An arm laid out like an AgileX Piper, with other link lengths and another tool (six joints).
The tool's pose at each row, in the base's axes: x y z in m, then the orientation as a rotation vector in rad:
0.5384, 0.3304, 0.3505, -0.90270, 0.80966, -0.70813
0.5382, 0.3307, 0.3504, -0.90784, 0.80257, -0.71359
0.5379, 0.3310, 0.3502, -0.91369, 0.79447, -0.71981
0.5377, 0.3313, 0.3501, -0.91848, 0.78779, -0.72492
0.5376, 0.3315, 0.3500, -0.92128, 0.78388, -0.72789
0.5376, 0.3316, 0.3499, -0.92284, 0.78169, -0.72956
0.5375, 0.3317, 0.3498, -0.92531, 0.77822, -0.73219
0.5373, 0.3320, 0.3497, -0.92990, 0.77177, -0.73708
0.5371, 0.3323, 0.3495, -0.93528, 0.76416, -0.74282
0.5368, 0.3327, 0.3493, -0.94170, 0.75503, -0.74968
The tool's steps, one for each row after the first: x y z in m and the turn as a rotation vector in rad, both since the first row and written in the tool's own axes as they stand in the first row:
-0.0003, 0.0002, -0.0001, 0.00000, -0.00409, -0.00860
-0.0006, 0.0004, -0.0003, 0.00000, -0.00874, -0.01841
-0.0010, 0.0006, -0.0004, 0.00000, -0.01257, -0.02648
-0.0011, 0.0008, -0.0004, 0.00000, -0.01482, -0.03119
-0.0012, 0.0009, -0.0004, 0.00000, -0.01607, -0.03383
-0.0013, 0.0010, -0.0005, 0.00000, -0.01805, -0.03800
-0.0016, 0.0012, -0.0006, 0.00000, -0.02173, -0.04576
-0.0019, 0.0015, -0.0007, 0.00000, -0.02607, -0.05488
-0.0023, 0.0018, -0.0009, 0.00000, -0.03125, -0.06580

